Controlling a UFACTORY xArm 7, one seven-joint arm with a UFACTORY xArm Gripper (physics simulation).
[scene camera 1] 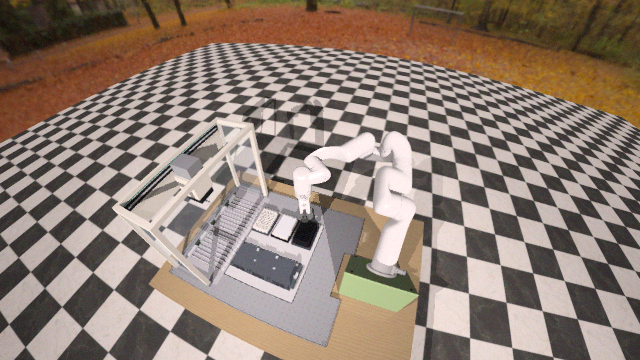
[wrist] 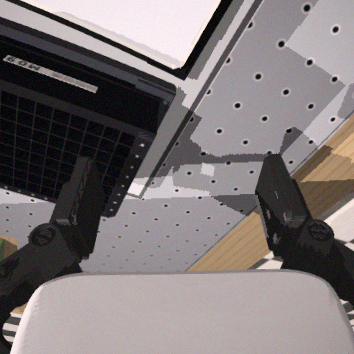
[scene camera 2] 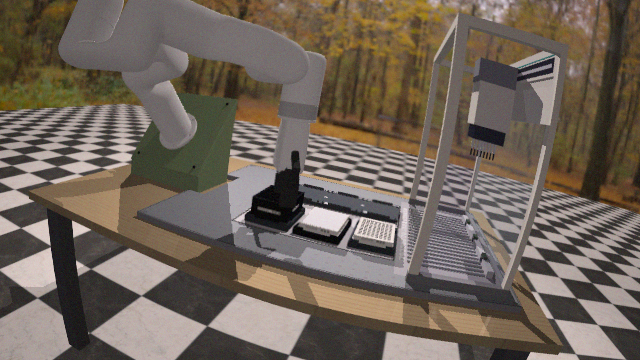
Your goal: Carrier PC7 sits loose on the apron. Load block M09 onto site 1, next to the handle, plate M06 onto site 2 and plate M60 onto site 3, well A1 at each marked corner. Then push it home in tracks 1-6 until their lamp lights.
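Where they show: gripper, fingertip midpoint: (scene camera 1: 304, 213) (wrist: 179, 174) (scene camera 2: 283, 199); arm's base at its link origin: (scene camera 1: 381, 271) (scene camera 2: 178, 131).
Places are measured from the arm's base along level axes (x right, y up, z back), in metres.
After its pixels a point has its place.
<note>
The black block M09 (scene camera 1: 304, 237) @[y -0.078, x 0.032, z -0.376 m] (scene camera 2: 265, 204) @[y -0.082, x 0.127, z -0.393 m] (wrist: 45, 125) @[y -0.078, x 0.067, z -0.411 m] stands in a dark holder, its label readable in the wrist view. My gripper (scene camera 1: 305, 218) @[y -0.056, x 0.137, z -0.437 m] (wrist: 179, 174) @[y -0.056, x 0.137, z -0.437 m] is open and empty. In the wrist view one finger overlaps the block's edge and the other is over the perforated deck. A smooth white plate (scene camera 1: 284, 227) @[y -0.101, x 0.043, z -0.500 m] (scene camera 2: 325, 221) @[y -0.100, x 0.071, z -0.509 m] (wrist: 150, 25) @[y -0.101, x 0.091, z -0.480 m] is in the middle holder. A white plate with wells (scene camera 1: 265, 220) @[y -0.104, x 0.030, z -0.611 m] (scene camera 2: 374, 231) @[y -0.103, x 0.042, z -0.612 m] is in the far holder. Their labels are too small to read. The dark, long carrier (scene camera 1: 265, 265) @[y -0.116, x -0.168, z -0.469 m] (scene camera 2: 350, 201) @[y -0.116, x -0.179, z -0.491 m] lies on the white apron (scene camera 1: 285, 247) @[y -0.127, x -0.039, z -0.444 m].
The ribbed tracks (scene camera 1: 225, 227) @[y -0.127, x -0.106, z -0.786 m] (scene camera 2: 442, 245) lie beside the apron, under a tall framed enclosure (scene camera 1: 259, 165) @[y 0.120, x 0.174, z -0.714 m] (scene camera 2: 437, 170) @[y 0.078, x 0.191, z -0.719 m]. A pipetting head (scene camera 1: 187, 167) @[y 0.333, x -0.137, z -0.773 m] (scene camera 2: 492, 105) hangs inside it. The green arm base (scene camera 1: 375, 290) @[y 0.041, x -0.100, z 0.002 m] (scene camera 2: 200, 135) @[y 0.001, x -0.011, z -0.083 m] stands at the other end of the table.
</note>
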